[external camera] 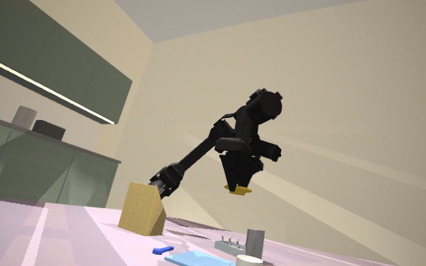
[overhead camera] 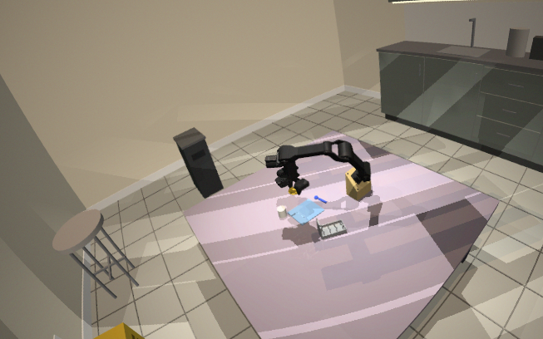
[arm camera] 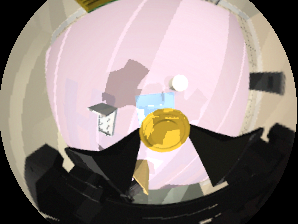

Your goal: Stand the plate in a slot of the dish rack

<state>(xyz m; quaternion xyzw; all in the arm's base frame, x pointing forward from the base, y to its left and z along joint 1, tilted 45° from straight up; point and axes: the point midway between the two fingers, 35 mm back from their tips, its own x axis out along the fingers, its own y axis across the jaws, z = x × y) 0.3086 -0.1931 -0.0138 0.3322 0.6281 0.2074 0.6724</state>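
My gripper tip is now 20 mm past the grey dish rack, 210 mm to the right of it and 140 mm above it. From my gripper tip the other things lie so: yellow plate: 10 mm above; then blue utensil: 150 mm behind, 160 mm below; then small grey cup: 50 mm ahead, 70 mm to the right, 140 mm below.
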